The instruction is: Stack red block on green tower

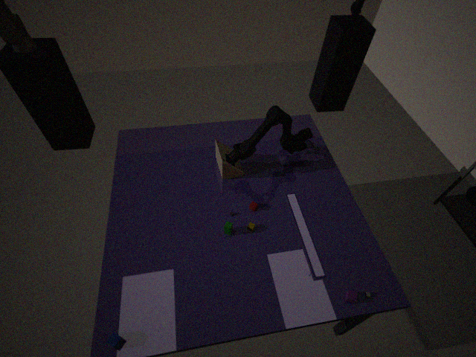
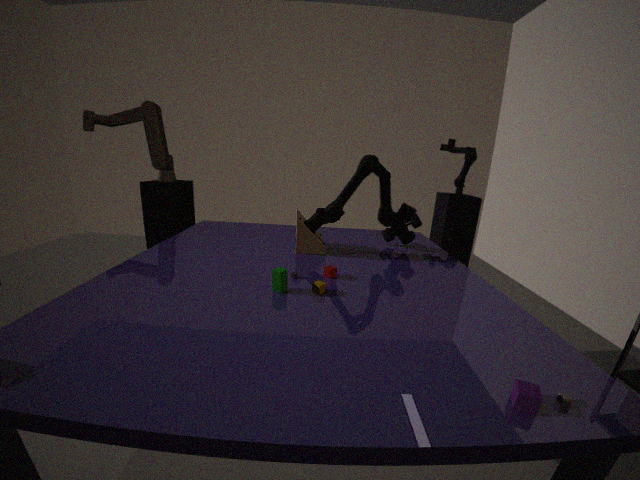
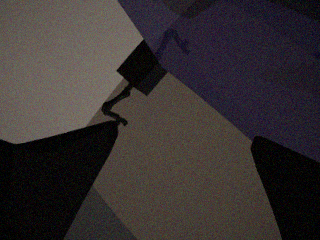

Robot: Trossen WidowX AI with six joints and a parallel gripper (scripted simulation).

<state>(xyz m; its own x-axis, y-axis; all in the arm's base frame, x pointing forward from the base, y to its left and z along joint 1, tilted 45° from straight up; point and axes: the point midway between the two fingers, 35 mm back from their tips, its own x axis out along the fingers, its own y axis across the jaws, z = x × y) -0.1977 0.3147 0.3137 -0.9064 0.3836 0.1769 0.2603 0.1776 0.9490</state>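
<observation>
Right now the red block is 490 mm ahead of my gripper tip, 360 mm to the right of it and 50 mm below it. Round my gripper tip: magenta block: 990 mm ahead, 50 mm below, 20 mm to the right; then yellow block: 610 mm ahead, 390 mm to the right, 50 mm below.
</observation>
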